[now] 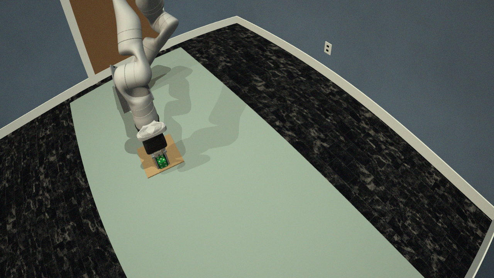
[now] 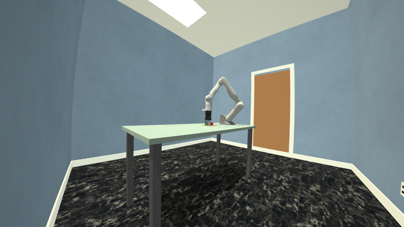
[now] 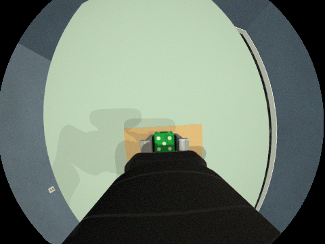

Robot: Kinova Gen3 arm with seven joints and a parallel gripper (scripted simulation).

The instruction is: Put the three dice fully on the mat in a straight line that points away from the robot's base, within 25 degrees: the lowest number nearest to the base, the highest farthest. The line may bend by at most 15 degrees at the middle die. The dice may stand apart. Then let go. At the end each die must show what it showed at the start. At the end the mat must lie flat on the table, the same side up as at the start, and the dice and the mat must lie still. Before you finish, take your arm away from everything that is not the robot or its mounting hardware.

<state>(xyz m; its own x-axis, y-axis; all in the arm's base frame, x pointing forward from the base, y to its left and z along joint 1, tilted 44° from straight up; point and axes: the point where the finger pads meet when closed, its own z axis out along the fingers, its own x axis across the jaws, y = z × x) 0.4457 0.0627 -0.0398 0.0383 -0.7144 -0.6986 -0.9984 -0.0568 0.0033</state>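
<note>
Right now the green die is right at my hand. Round my hand: tan mat (5 cm behind, 2 cm below); red die (9 cm behind); white die (5 cm behind).
</note>
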